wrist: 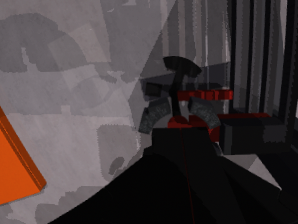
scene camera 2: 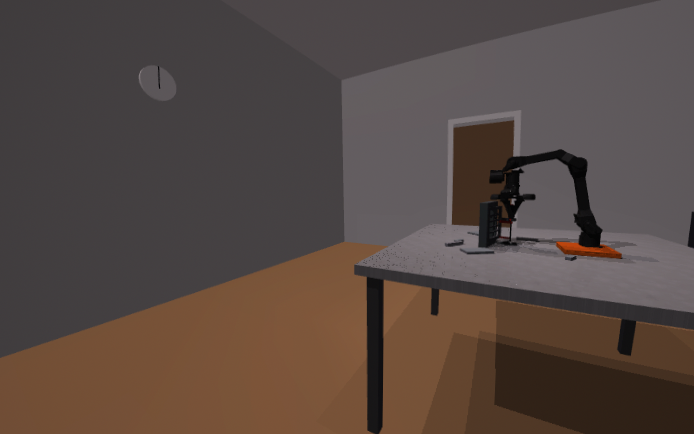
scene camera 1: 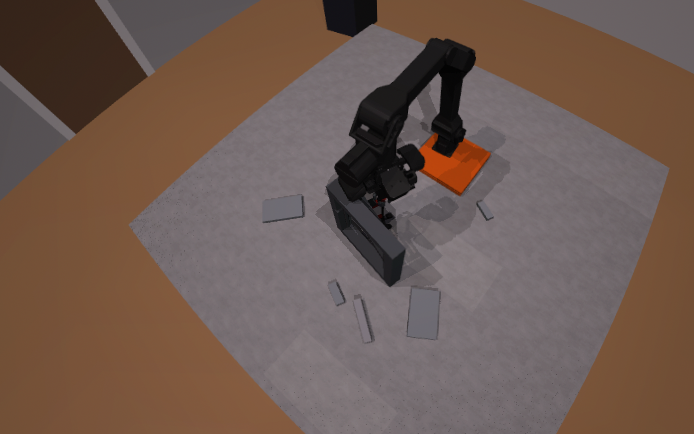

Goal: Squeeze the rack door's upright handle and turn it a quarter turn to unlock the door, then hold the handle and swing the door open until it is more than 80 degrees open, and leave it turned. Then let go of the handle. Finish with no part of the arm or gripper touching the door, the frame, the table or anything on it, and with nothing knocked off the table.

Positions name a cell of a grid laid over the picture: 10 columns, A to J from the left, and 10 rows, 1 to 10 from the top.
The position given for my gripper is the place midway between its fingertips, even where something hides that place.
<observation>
In view: my gripper (scene camera 1: F5) and a dark grey rack (scene camera 1: F7).
My gripper shows as well in the wrist view (wrist: G8). The dark grey rack is seen too in the wrist view (wrist: H4).
</observation>
